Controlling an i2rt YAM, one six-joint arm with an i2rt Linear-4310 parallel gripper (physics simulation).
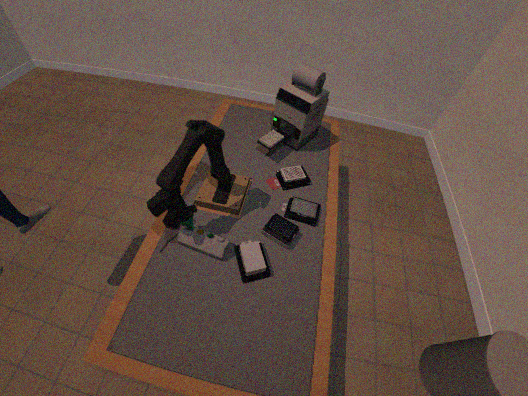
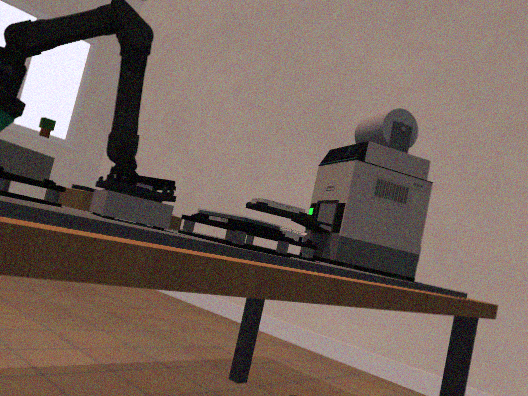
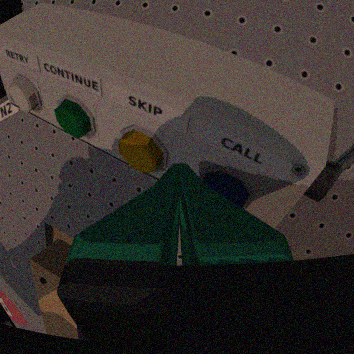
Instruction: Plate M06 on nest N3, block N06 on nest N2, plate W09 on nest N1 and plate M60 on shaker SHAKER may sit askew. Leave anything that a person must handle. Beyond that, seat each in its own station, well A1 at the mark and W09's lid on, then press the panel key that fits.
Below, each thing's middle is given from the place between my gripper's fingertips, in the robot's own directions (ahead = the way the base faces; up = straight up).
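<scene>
You'd find the blue CALL button (image 3: 230, 187) 20 mm below my hand, 10 mm to the left of it and 20 mm behind it. There's the yellow SKIP button (image 3: 140, 151) too, 20 mm below my hand and 30 mm ahead of it, and the green CONTINUE button (image 3: 71, 117), which is 20 mm below my hand, 10 mm to the right of it and 80 mm ahead.
</scene>
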